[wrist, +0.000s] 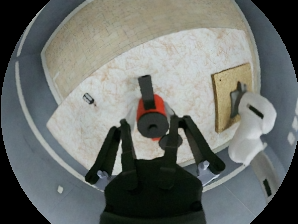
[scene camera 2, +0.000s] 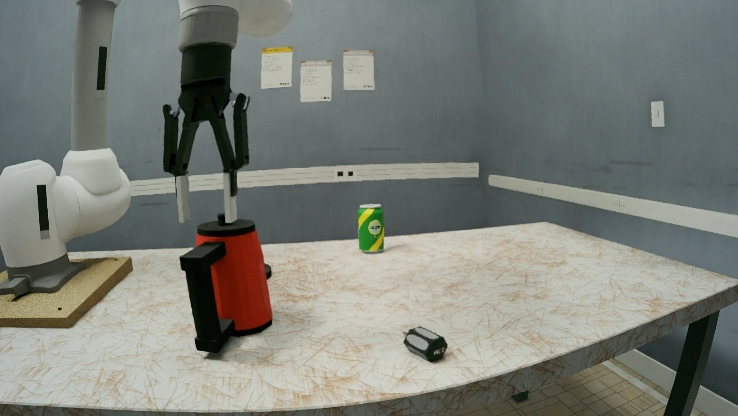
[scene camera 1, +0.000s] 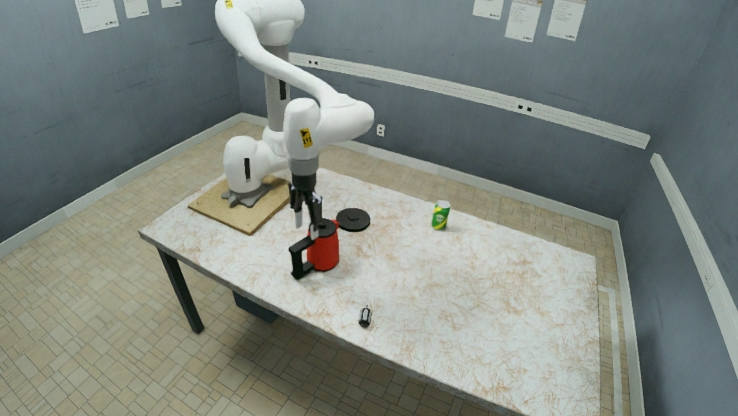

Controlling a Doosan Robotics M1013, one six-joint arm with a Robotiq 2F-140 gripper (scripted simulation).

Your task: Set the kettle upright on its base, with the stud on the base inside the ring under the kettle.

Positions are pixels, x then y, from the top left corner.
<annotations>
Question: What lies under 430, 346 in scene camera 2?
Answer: A small black object.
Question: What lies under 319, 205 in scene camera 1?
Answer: My gripper.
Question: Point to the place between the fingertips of my gripper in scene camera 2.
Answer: At 207, 221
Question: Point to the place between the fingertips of my gripper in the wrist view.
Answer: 149, 108
</annotations>
